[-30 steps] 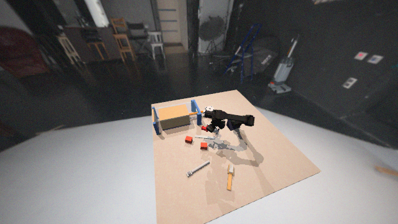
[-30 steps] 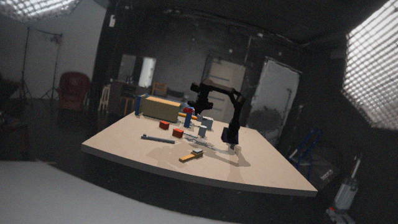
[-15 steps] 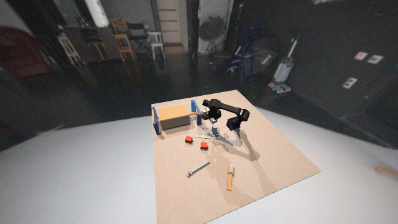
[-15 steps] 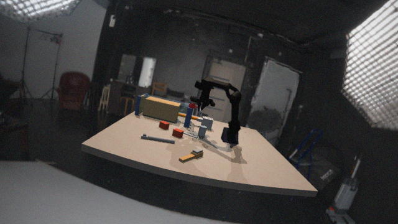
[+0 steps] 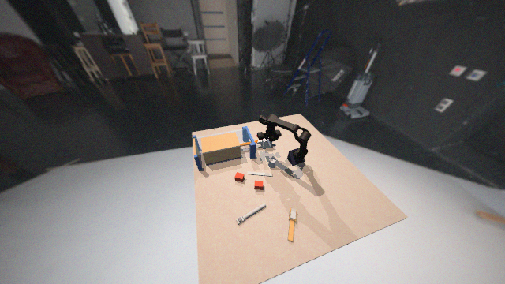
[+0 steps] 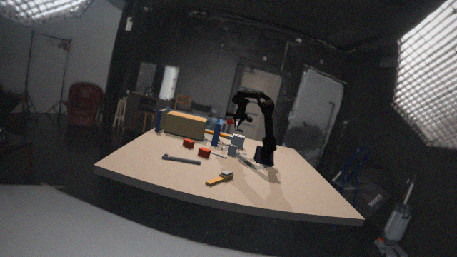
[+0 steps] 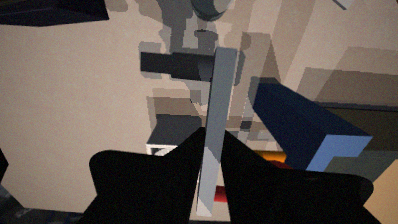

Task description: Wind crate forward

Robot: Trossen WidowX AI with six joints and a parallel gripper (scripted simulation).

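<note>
Right now my gripper tip is 50 mm to the left of the red knob, 30 mm short of it and 20 mm below it. The rest, counted from my gripper tip: grey winch: 130 mm to the right, 130 mm below, 90 mm behind; blue steel frame: 150 mm to the right, 90 mm ahead, 60 mm below; winch handle: 10 mm to the right, 10 mm ahead, 10 mm above.
</note>
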